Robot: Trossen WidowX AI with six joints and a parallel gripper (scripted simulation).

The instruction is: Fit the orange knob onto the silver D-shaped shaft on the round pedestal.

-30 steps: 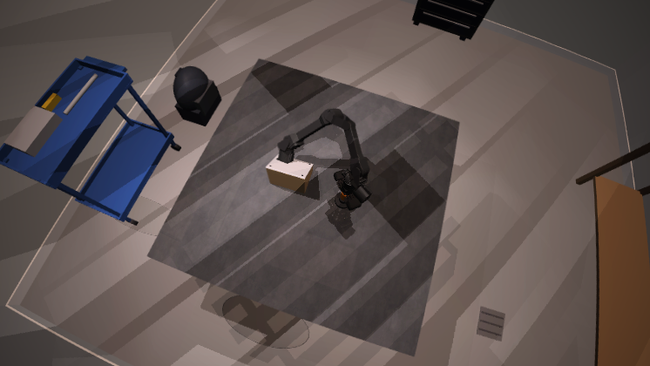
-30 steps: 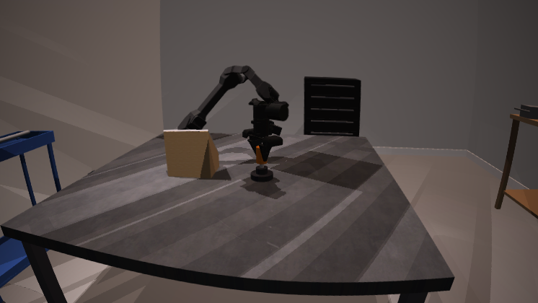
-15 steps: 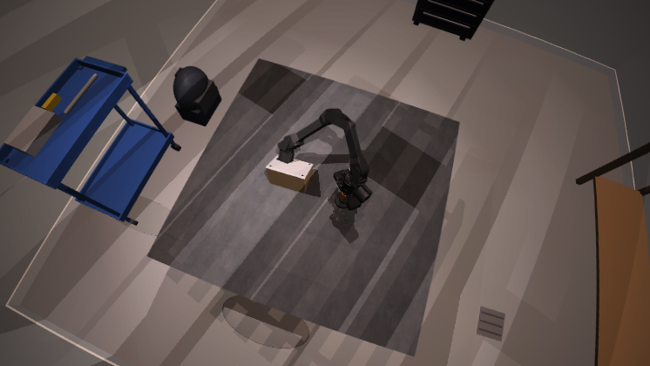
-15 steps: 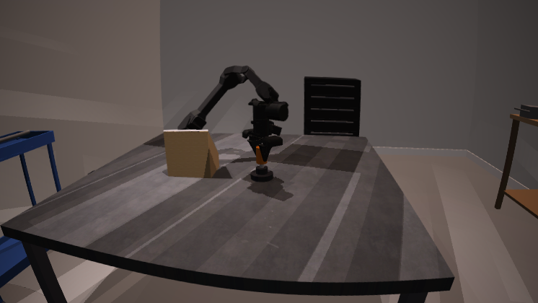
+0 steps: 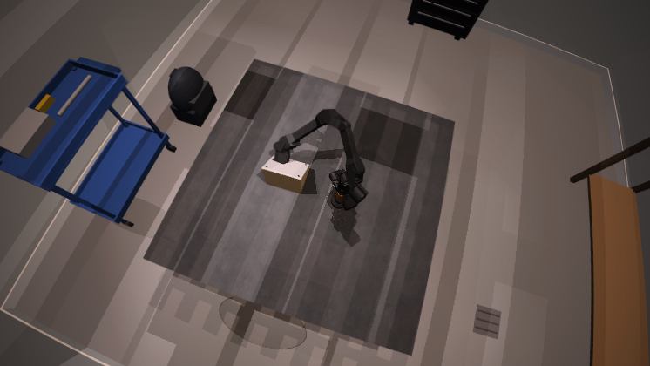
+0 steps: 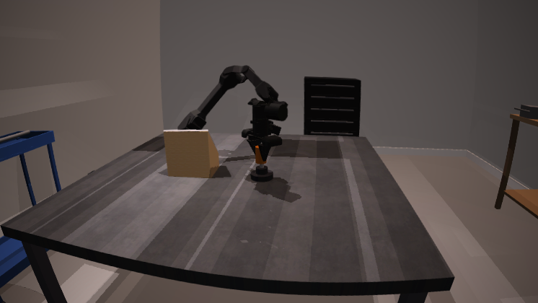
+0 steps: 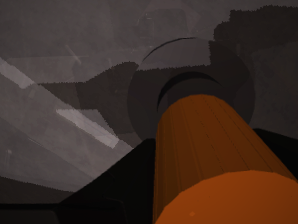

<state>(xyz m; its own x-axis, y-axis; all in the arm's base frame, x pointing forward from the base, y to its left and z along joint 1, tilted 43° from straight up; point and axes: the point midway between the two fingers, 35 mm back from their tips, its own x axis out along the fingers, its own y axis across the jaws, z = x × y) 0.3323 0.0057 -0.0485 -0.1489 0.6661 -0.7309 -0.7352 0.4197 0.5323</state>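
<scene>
My gripper tip is now 30 mm below the orange knob. Round my gripper tip: round dark pedestal 40 mm below.
</scene>
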